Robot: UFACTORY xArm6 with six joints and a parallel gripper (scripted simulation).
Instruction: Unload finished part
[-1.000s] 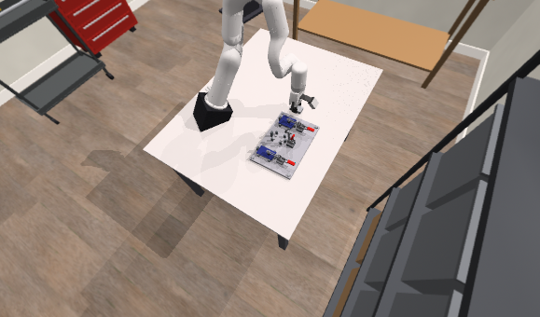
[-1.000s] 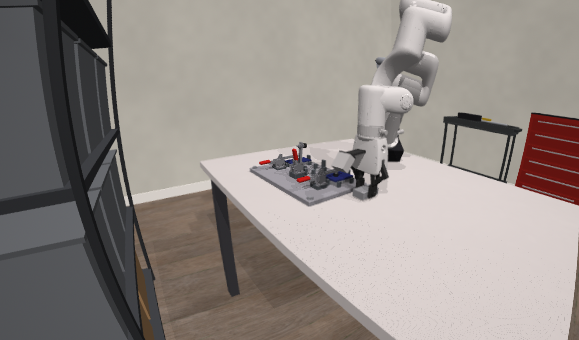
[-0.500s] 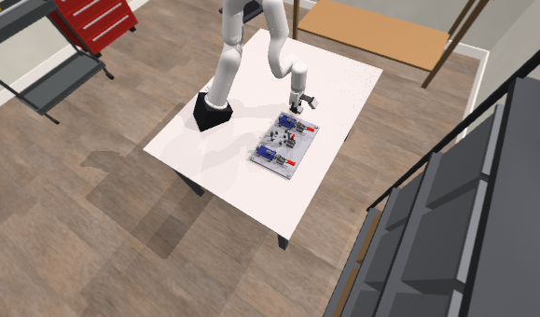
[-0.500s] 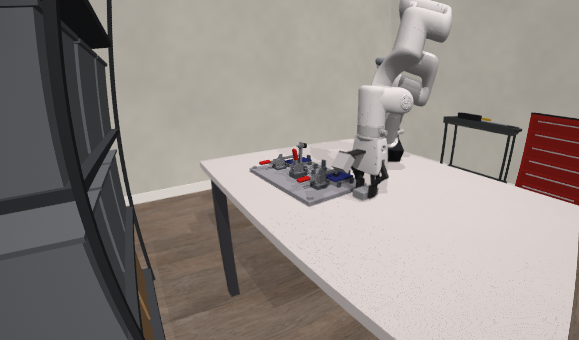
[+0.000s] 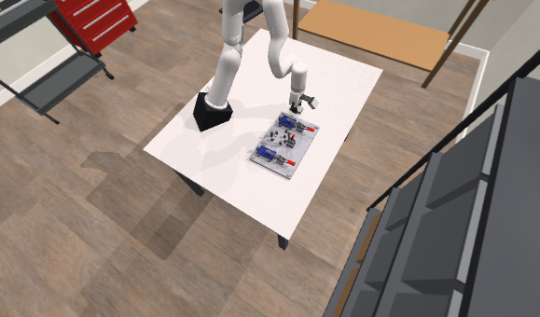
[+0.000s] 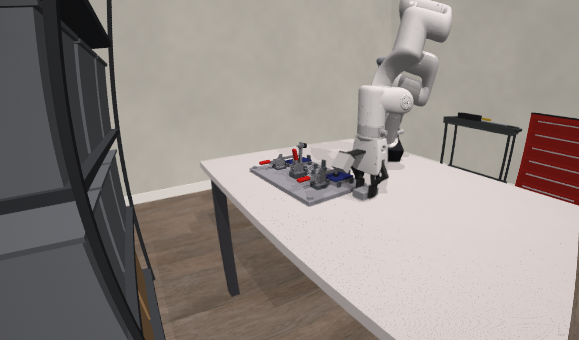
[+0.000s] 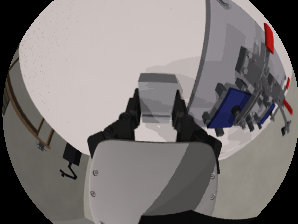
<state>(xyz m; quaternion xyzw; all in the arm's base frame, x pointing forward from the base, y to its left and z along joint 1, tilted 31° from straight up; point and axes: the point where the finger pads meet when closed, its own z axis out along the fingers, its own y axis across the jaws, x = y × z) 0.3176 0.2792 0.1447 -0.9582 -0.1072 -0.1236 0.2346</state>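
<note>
Now: the blue blank 3 cm ahead of my hand and 11 cm to the right of it. From my hand the other things lie so: grey finished part 1 cm behind, 1 cm below; then grey fixture plate 11 cm ahead, 20 cm to the right, 2 cm below.
</note>
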